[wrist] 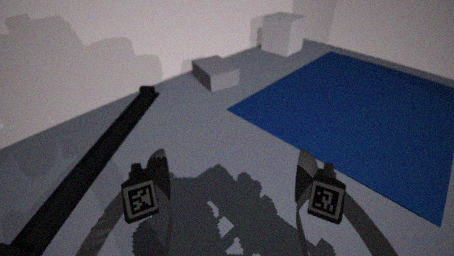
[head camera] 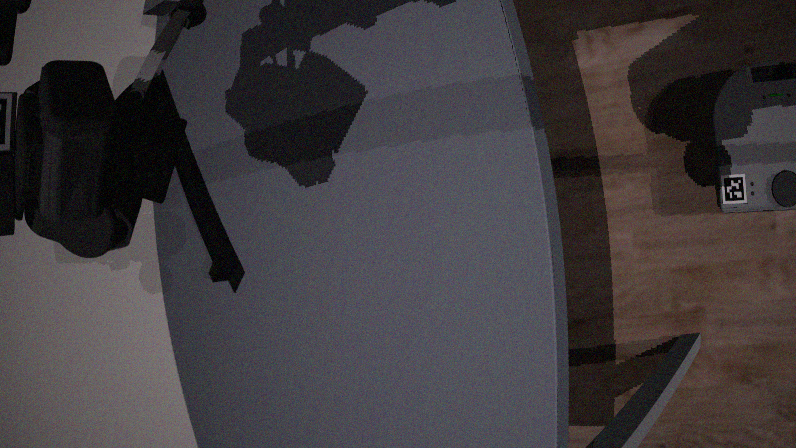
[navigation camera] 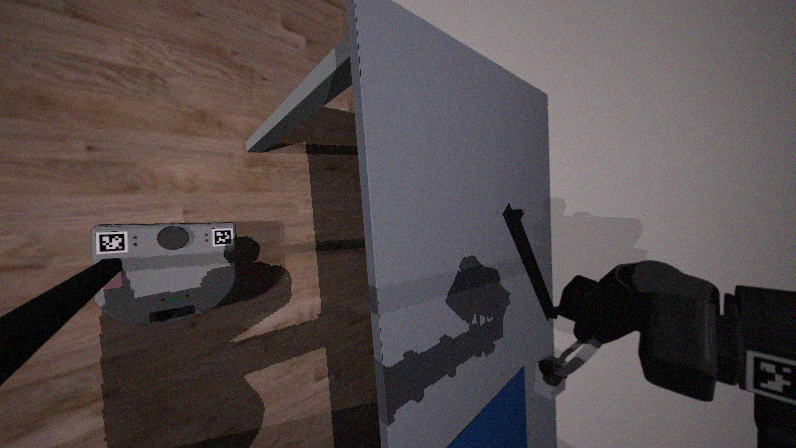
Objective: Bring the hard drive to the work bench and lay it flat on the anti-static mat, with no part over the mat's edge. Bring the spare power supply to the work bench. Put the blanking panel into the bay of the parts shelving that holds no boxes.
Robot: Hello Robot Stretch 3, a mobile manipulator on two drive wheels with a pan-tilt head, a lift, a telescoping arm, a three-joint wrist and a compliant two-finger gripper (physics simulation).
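Seen in the pictures: gripper, fingertip midpoint: (head camera: 174, 54) (navigation camera: 555, 342); robot's base, link origin: (head camera: 784, 187) (navigation camera: 173, 236).
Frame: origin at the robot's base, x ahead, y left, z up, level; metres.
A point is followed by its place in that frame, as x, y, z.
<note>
A long black strip with raised ends, apparently the blanking panel (head camera: 203, 217) @(-0.009, -0.761, 0.917) (navigation camera: 529, 261) @(-0.078, -0.811, 0.917) (wrist: 100, 155), lies near the wall-side edge of the grey work bench (head camera: 389, 250) @(0.038, -0.395, 0.915) (navigation camera: 445, 139) @(0.216, -0.416, 0.914) (wrist: 185, 130). The blue anti-static mat (navigation camera: 495, 417) @(-0.452, -0.606, 0.916) (wrist: 350, 115) lies on the bench. My gripper (wrist: 231, 167) @(-0.169, -0.516, 1.082) is open with empty space between its fingertips, above the bench between strip and mat. In the head and navigation views its hand partly covers the strip's end. A low grey block (wrist: 217, 75) stands near the mat; I cannot tell whether it is the hard drive. The parts shelving does not show.
A pale box (wrist: 282, 34) stands at the bench's back edge beside the mat. A wall runs behind the bench. My wheeled base (head camera: 751, 139) @(-0.101, -0.075, 0.160) (navigation camera: 167, 272) @(-0.103, 0.017, 0.160) stands on the wooden floor in front. A slanting grey panel (head camera: 657, 389) @(0.345, -0.256, 0.405) (navigation camera: 306, 100) @(0.345, -0.249, 0.627) sticks out from the bench's front side.
</note>
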